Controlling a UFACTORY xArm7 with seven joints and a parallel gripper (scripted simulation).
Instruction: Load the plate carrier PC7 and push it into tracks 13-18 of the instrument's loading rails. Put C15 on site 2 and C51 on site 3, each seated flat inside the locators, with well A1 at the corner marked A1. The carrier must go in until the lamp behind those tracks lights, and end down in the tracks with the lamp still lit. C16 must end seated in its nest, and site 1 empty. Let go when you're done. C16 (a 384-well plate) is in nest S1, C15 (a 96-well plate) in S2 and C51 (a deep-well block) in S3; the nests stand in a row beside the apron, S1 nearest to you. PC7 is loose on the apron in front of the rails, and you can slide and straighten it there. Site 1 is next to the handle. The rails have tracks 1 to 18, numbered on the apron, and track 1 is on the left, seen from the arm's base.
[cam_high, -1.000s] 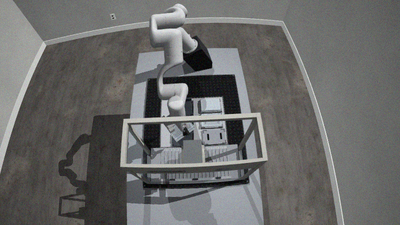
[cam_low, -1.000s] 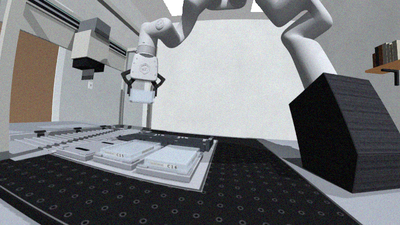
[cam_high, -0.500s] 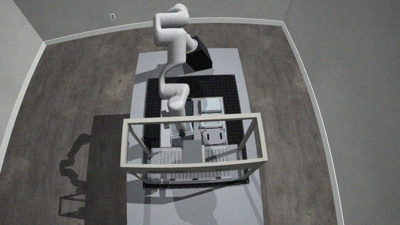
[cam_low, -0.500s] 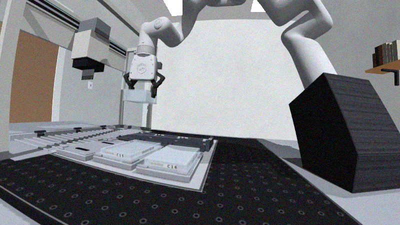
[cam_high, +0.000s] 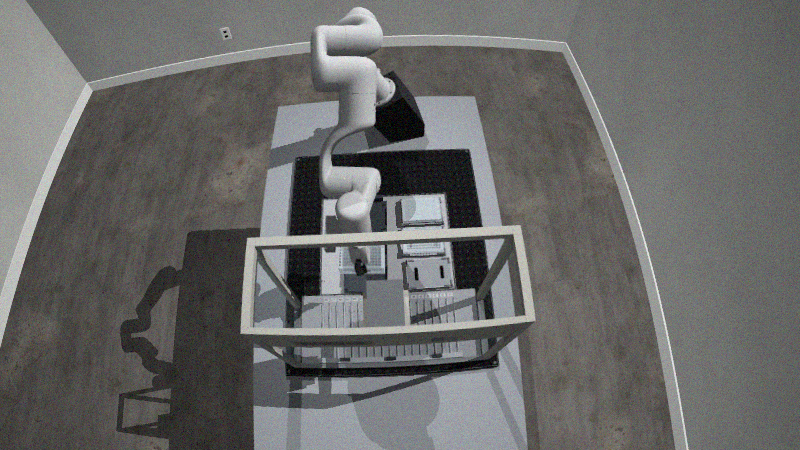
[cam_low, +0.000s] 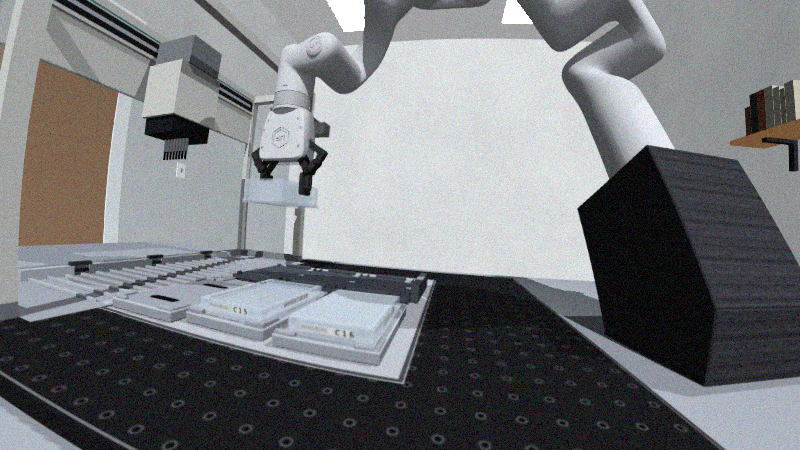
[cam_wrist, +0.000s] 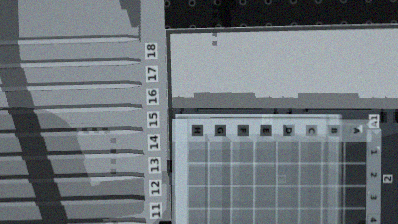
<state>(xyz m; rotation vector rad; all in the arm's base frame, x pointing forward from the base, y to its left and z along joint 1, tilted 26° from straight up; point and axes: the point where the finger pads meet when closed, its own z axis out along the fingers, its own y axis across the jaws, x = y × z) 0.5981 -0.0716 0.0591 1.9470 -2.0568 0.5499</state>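
Right now the dark carrier PC7 is 15 cm below my hand, 11 cm behind it and 1 cm to the left of it. The rest, counted from my hand: nest S2: 19 cm to the left, 16 cm below, 10 cm behind; then deep-well block C51: 1 cm below; then nest S3: 20 cm to the left, 16 cm below, 1 cm ahead.
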